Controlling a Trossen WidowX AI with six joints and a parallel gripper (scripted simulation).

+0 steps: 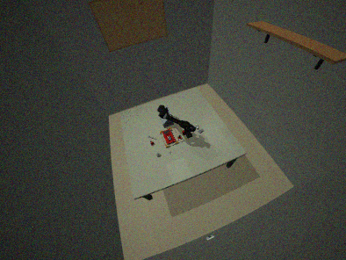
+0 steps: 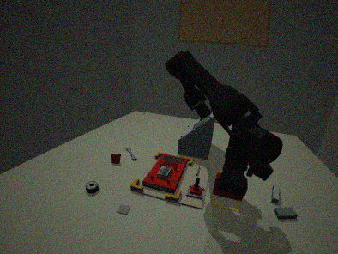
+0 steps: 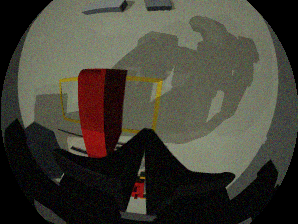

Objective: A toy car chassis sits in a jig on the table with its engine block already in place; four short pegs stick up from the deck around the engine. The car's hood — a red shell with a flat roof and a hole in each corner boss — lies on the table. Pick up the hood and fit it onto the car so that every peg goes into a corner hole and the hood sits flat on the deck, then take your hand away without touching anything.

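Now: gripper tip 50 mm past the red hood, 20 mm above it and 10 mm to the right of it. The rest, counted from my gripper tip: dark wheel 400 mm to the right, 110 mm ahead, 40 mm below; then grey engine block 210 mm to the right, 50 mm behind, 30 mm below.
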